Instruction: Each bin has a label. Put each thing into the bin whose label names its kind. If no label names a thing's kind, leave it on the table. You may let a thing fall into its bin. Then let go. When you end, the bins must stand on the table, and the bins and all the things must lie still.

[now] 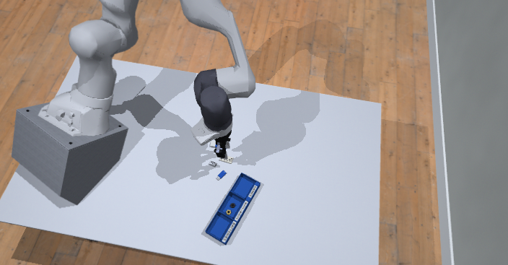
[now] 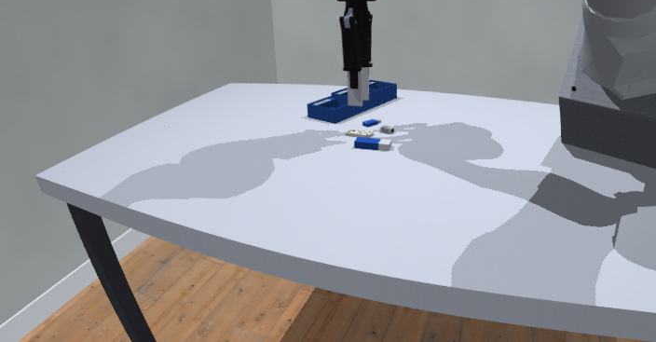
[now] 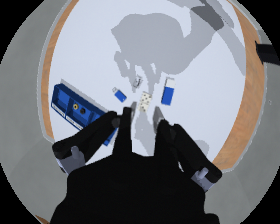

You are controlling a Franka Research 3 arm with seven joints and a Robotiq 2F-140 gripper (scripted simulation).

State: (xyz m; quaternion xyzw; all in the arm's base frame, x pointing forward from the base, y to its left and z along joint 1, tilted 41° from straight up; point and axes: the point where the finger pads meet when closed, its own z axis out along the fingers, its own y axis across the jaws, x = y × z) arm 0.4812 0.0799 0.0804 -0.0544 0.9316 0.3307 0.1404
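Now: the cream domino 100 mm below my hand. Round my hand: white eraser: 60 mm behind, 40 mm to the left, 90 mm below; then grey block: 40 mm behind, 40 mm to the right, 90 mm below; then blue block: 10 mm ahead, 70 mm to the right, 100 mm below.
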